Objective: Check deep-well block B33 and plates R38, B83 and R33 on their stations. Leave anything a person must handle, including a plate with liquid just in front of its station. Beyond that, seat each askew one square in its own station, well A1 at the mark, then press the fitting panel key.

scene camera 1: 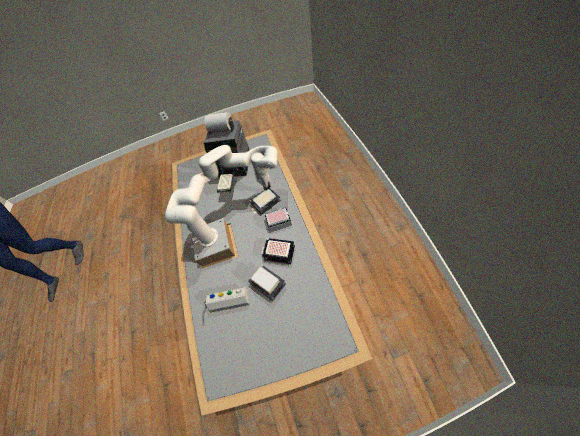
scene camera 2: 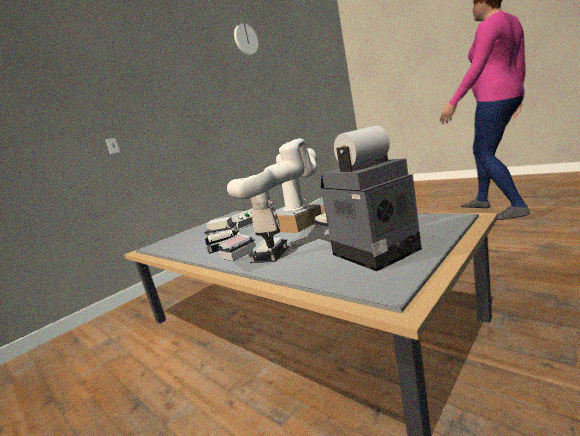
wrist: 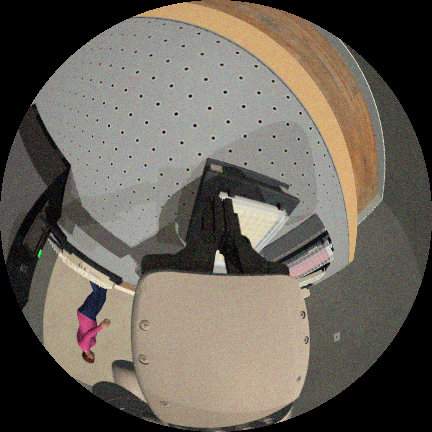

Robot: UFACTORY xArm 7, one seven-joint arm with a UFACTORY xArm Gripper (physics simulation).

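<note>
My gripper [scene camera 1: 268, 187] [scene camera 2: 270, 247] [wrist: 218, 208] is shut and empty, its tips at the edge of a cream plate [scene camera 1: 265, 199] [wrist: 260, 223]; contact is unclear. In the wrist view this plate sits turned relative to its dark station [wrist: 245, 183], partly hidden by the fingers. A pink plate [scene camera 1: 277, 217] [scene camera 2: 236, 242] [wrist: 312, 262] is beside it. A red-dotted plate [scene camera 1: 278, 248] lies on a black station [scene camera 1: 268, 258]. A white plate or block [scene camera 1: 265, 280] [scene camera 2: 219, 223] is on the farthest station. The key panel [scene camera 1: 226, 299] has blue, yellow, green and white keys. Labels and A1 marks are unreadable.
A dark machine [scene camera 1: 223, 141] [scene camera 2: 372, 215] with a white roll [scene camera 1: 218, 122] [scene camera 2: 363, 145] stands at one table end. Another pale plate-like item [scene camera 1: 225, 182] lies near it. The arm base [scene camera 1: 215, 250] [scene camera 2: 298, 220] is beside the stations. A person [scene camera 2: 500, 60] [wrist: 89, 325] stands beyond the table.
</note>
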